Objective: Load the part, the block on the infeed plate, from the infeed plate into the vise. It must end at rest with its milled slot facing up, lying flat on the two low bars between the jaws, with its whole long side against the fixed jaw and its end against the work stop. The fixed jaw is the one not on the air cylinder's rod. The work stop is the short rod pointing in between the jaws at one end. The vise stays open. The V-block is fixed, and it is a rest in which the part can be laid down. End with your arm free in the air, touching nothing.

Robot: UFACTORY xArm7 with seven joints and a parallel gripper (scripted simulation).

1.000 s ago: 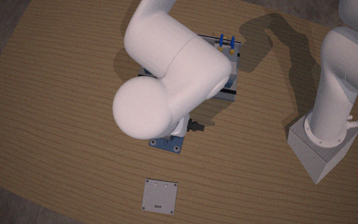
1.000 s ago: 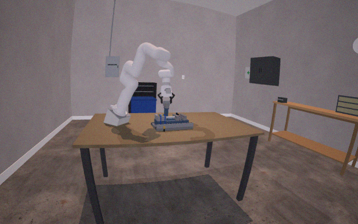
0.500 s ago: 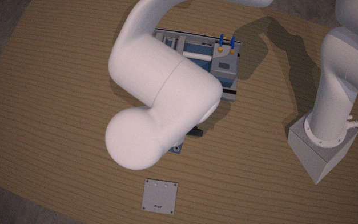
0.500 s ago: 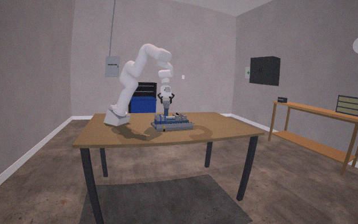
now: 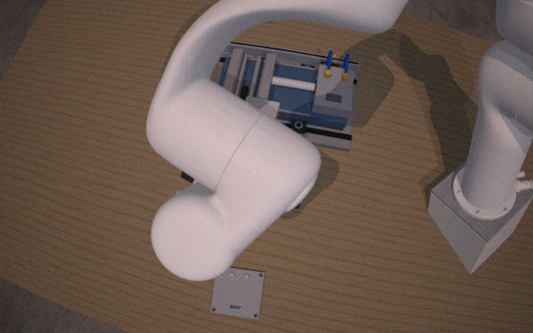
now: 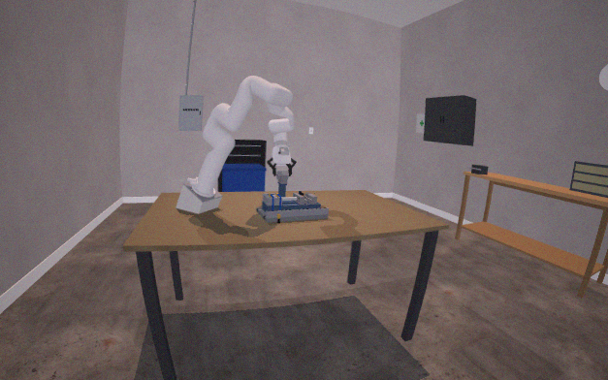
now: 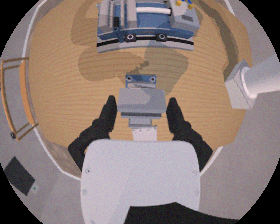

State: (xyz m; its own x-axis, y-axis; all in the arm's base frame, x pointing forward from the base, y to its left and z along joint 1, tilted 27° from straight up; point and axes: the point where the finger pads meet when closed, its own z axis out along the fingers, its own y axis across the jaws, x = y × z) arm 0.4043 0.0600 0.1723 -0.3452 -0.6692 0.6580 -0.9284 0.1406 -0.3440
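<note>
Now: the part 10 mm below my hand. From my hand the other things lie so: work stop post: 160 mm to the right, 110 mm below, 20 mm ahead; then work stop: 180 mm to the right, 80 mm below, 10 mm ahead; then moving jaw: 220 mm to the right, 90 mm below, 30 mm behind.
</note>
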